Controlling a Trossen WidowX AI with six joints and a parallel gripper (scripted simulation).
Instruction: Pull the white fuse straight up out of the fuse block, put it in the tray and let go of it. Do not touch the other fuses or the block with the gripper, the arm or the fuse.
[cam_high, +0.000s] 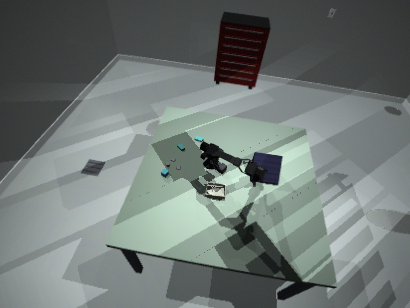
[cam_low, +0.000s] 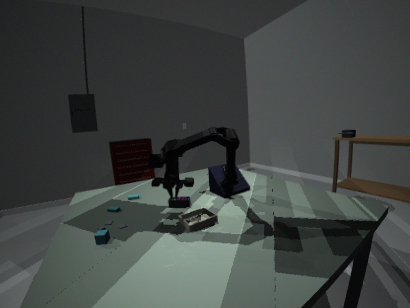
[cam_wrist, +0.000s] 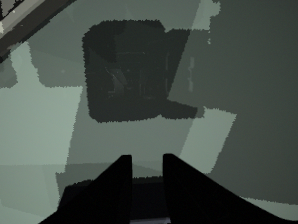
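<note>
The tray is 14 cm to the left of my gripper tip, 7 cm below it and 5 cm behind it.
</note>
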